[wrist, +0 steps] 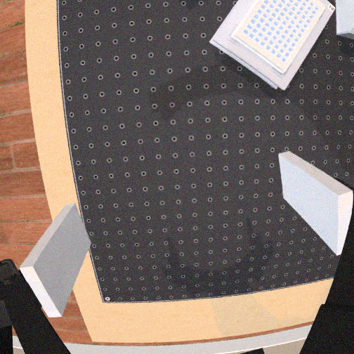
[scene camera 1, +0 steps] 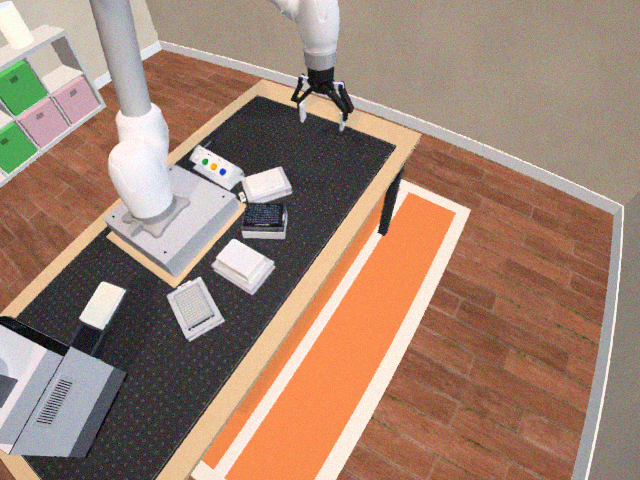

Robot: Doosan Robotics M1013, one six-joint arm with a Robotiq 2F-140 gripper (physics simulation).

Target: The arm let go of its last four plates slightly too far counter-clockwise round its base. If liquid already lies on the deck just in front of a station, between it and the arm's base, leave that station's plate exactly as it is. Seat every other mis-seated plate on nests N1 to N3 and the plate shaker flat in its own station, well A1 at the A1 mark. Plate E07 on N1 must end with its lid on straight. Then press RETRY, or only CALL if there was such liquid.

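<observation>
My gripper is open and empty, high above the far end of the deck. A pale plate with blue wells lies on a light nest, looking slightly turned in it; an A1 mark shows at the nest's corner. In the scene view a white plate sits beside the button panel. A dark plate lies on a grey station. A lidded white plate and a pale-welled plate lie on light nests. Exact seating is too small to tell. I cannot make out liquid.
The arm's grey base stands behind the stations. A grey machine stands at the lower left, with a cream block beside its dark tray. The black perforated deck has a wooden rim.
</observation>
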